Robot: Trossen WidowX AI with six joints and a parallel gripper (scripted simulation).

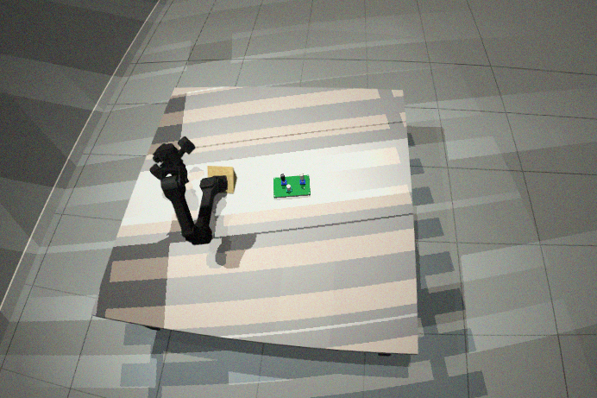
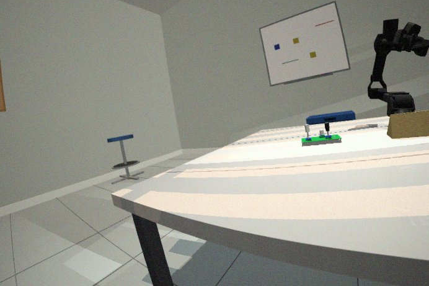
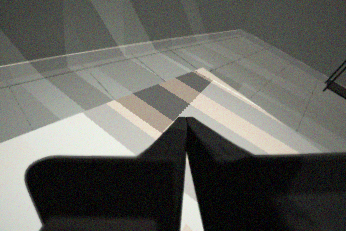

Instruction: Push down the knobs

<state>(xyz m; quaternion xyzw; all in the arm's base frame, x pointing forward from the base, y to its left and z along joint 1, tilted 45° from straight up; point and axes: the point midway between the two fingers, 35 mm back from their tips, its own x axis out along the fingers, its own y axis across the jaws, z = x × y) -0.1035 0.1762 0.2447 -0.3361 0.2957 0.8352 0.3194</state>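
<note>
Right now the black knob is 42 cm ahead of my gripper tip, 25 cm below it and 3 cm to the left of it. The rest, counted from my gripper tip: grey knob (51 cm ahead, 25 cm below, 4 cm to the left).
</note>
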